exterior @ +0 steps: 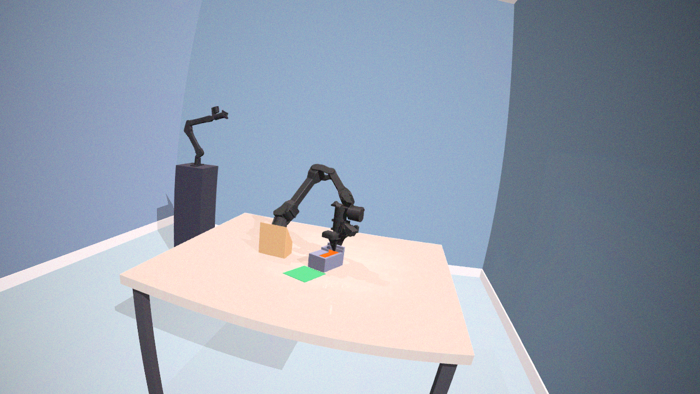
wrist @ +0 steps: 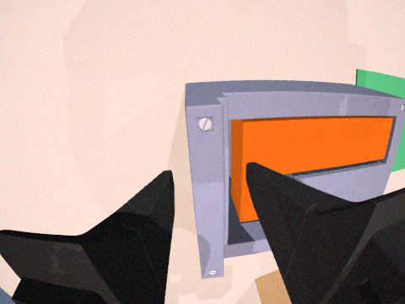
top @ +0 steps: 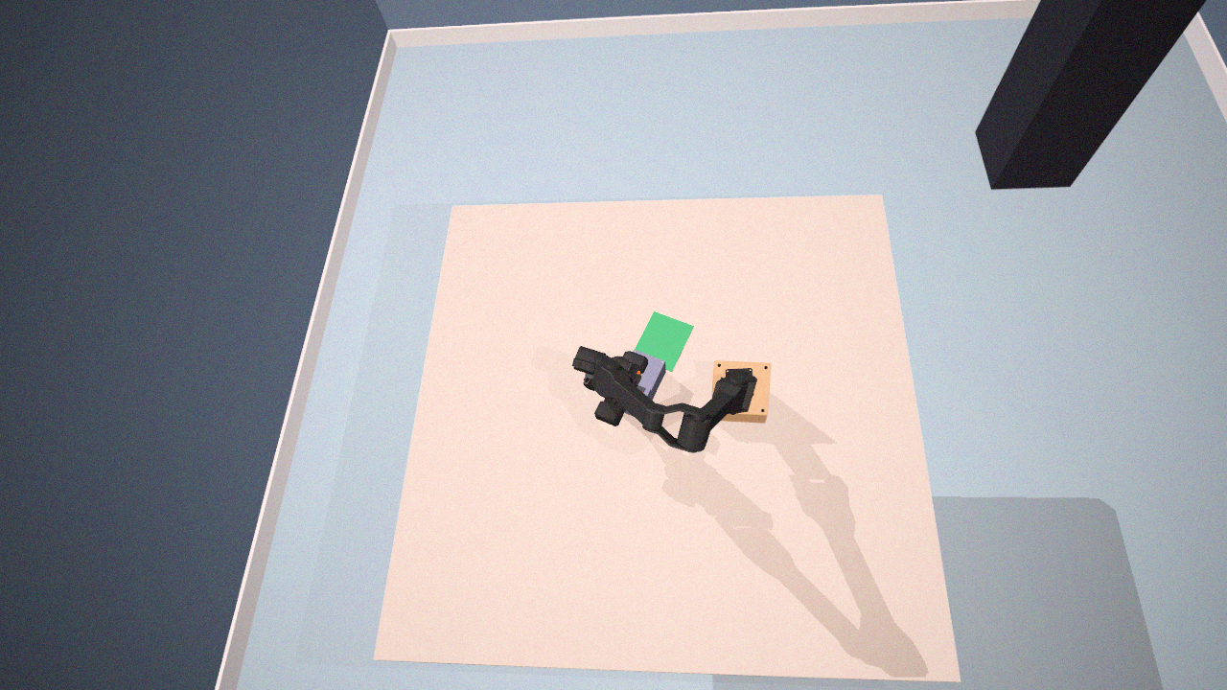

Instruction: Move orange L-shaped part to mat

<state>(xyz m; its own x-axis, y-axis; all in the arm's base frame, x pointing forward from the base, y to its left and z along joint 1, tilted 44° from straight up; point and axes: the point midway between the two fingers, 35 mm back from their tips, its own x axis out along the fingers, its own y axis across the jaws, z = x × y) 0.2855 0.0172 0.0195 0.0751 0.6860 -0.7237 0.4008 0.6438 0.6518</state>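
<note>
My gripper tip is 30 mm past the orange L-shaped part, 50 mm to the left of it and 20 mm above it. The rest, counted from my gripper tip: green mat: 100 mm behind, 200 mm to the right, 80 mm below.
</note>
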